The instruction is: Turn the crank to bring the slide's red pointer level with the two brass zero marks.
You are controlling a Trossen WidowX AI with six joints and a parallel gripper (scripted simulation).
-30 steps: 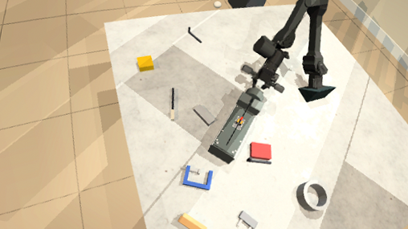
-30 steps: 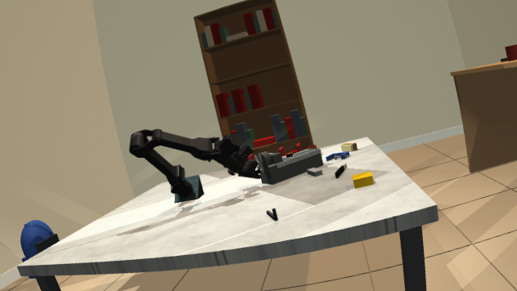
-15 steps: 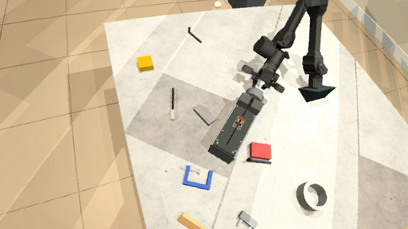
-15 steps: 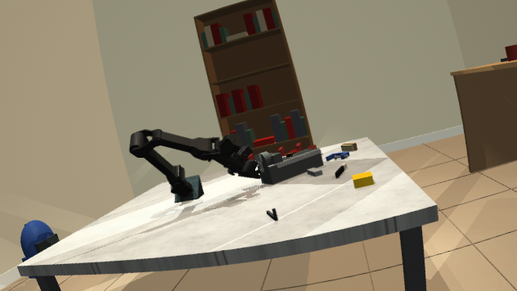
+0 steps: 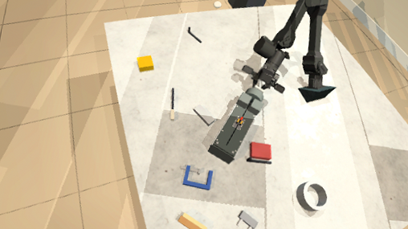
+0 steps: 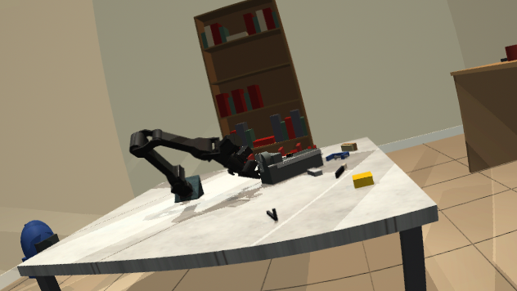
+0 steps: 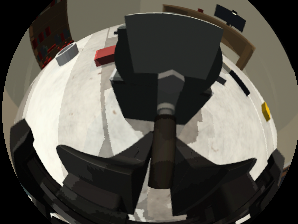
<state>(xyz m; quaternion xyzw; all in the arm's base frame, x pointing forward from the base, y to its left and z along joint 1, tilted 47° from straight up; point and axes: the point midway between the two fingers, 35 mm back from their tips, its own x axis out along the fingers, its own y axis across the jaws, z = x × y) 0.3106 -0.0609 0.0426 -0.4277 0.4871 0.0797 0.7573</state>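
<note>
Right now the crank handle is 3 cm above my gripper tip, 1 cm to the right of it and 1 cm behind it. From my gripper tip the other things lie so: grey block (21 cm ahead, 3 cm below, 1 cm to the right); red pointer (12 cm ahead, 9 cm to the left, 5 cm above); red block (21 cm to the left, 8 cm ahead, 2 cm below).
</note>
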